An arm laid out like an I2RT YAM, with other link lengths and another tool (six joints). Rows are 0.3 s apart.
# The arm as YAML. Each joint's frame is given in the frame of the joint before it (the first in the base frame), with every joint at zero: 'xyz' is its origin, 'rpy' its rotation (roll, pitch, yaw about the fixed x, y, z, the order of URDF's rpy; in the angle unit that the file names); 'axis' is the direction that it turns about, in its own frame. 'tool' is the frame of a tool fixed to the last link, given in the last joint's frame.
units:
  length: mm
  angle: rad
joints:
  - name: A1
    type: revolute
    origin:
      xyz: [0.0, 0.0, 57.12]
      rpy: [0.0, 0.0, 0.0]
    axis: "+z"
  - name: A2
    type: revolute
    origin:
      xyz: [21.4, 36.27, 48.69]
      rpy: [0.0, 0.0, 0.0]
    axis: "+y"
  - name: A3
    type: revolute
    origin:
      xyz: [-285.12, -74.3, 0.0]
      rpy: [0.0, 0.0, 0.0]
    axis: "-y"
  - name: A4
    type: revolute
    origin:
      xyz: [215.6, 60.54, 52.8]
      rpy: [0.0, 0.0, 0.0]
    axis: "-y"
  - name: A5
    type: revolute
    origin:
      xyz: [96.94, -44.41, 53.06]
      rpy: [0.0, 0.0, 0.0]
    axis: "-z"
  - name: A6
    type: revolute
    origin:
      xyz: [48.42, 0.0, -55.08]
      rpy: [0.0, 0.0, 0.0]
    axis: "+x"
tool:
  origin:
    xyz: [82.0, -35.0, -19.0]
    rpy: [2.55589, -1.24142, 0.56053]
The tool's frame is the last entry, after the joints.
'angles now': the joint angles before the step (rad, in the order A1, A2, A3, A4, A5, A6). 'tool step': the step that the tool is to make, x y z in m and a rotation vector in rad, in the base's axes. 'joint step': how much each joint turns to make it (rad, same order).
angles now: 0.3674, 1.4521, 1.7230, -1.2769, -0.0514, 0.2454
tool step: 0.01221, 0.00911, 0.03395, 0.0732, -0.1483, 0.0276
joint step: 0.0030, -0.0304, 0.0572, 0.0764, -0.0266, -0.0107
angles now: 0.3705, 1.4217, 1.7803, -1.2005, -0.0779, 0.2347
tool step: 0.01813, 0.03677, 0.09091, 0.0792, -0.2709, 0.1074
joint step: 0.0945, 0.0710, 0.3411, 0.0069, 0.0139, -0.0373
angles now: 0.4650, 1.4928, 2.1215, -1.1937, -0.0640, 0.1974
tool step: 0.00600, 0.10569, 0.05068, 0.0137, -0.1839, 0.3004
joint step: 0.2496, 0.2092, 0.3663, -0.0039, -0.0030, -0.1042
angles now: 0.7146, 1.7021, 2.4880, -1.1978, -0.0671, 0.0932
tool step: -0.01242, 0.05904, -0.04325, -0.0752, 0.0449, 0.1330
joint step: 0.1359, 0.0041, -0.1982, 0.1164, 0.0120, -0.0182
